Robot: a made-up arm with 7 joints.
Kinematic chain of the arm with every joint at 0, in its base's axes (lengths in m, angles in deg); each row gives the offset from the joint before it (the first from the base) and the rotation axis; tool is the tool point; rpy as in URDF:
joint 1: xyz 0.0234 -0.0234 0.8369 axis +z
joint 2: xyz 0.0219 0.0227 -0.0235 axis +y
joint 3: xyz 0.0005 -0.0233 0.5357 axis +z
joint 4: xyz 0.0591 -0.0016 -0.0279 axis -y
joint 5: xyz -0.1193 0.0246 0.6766 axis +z
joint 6: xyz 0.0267 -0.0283 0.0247 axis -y
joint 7: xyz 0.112 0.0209 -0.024 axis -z
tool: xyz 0.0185 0.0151 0.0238 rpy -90 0 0
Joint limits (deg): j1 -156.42..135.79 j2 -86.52..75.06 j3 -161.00..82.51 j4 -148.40..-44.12 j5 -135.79..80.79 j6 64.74..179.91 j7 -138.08..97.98
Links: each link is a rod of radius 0.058 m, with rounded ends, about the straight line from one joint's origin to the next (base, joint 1, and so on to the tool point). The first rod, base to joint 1, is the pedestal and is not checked.
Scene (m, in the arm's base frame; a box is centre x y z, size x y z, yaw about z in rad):
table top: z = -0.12
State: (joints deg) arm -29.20 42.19 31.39 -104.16 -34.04 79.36 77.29
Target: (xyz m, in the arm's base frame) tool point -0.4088 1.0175 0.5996
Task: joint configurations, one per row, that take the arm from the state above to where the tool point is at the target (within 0.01 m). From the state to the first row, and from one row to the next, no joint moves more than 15 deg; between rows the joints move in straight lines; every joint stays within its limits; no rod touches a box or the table.
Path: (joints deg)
1: -14.82 46.46 35.34 -101.08 -34.28 80.68 76.84
2: -0.44 50.72 39.29 -97.99 -34.51 81.99 76.39
3: 13.95 54.99 43.25 -94.91 -34.75 83.31 75.94
4: 28.33 59.25 47.20 -91.83 -34.99 84.63 75.49
5: 42.71 63.52 51.15 -88.74 -35.22 85.95 75.04
6: 57.09 67.78 55.10 -85.66 -35.46 87.26 74.59
7: 71.48 72.05 59.05 -82.58 -35.70 88.58 74.13

